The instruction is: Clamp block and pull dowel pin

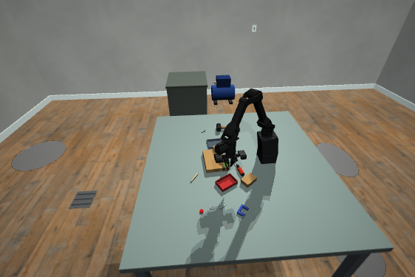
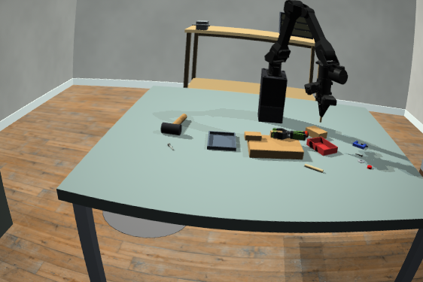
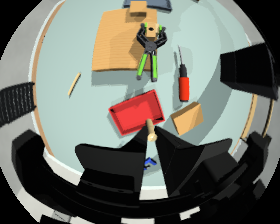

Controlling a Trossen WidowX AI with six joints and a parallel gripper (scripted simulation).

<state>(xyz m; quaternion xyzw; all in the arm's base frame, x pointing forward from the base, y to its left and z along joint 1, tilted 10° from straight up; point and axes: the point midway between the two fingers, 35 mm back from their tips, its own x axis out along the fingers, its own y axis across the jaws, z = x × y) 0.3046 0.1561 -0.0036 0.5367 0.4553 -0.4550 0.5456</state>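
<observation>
Now: hand 16 cm above the red tray, 2 cm to the right of it and 2 cm short of it. Also, from my hand: spare wooden block: 15 cm below, 13 cm behind, 3 cm to the left; then dowel pin: 4 cm below; then wooden board: 19 cm to the right, 15 cm below, 5 cm ahead.
</observation>
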